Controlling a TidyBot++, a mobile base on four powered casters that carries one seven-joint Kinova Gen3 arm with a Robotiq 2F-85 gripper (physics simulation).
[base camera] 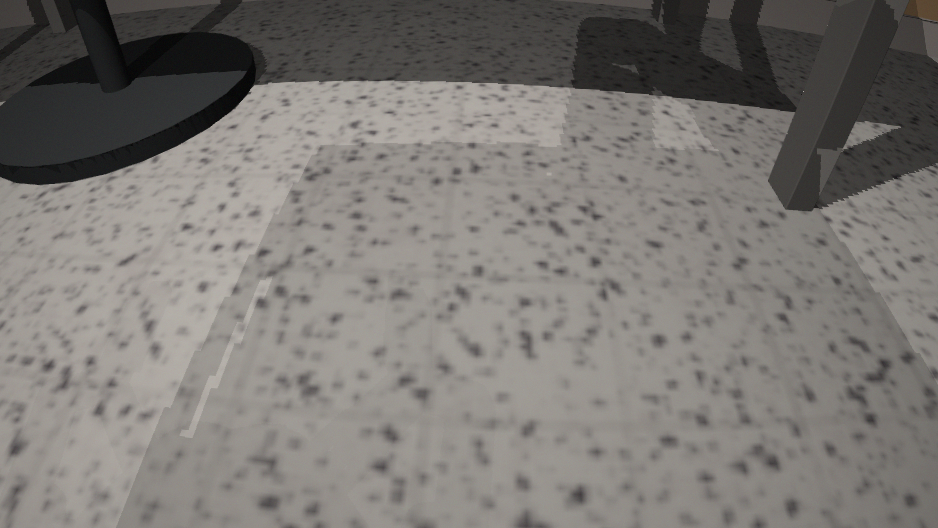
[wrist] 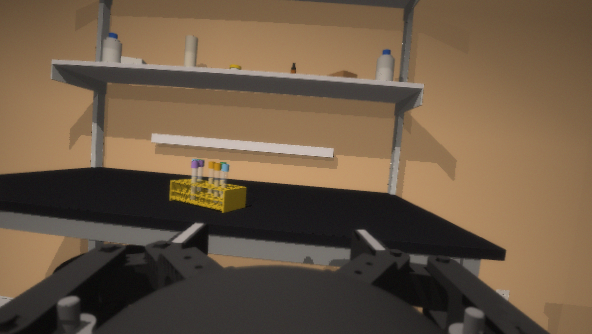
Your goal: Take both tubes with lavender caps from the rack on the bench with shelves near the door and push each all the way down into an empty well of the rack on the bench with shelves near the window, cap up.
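A yellow rack stands on the black bench top in the wrist view, left of centre, with several capped tubes upright in it. Two lavender caps show close together at its left part, one partly behind the other. Orange, light blue and green caps stand to their right. My gripper is open and empty, low in the wrist view, in front of the bench's near edge and apart from the rack. I cannot tell from these frames which of the two benches this is. No second rack shows.
A shelf with bottles hangs above the bench. A white rail is on the wall. In the base camera view, a round black stool base stands at the left and a grey bench leg at the right.
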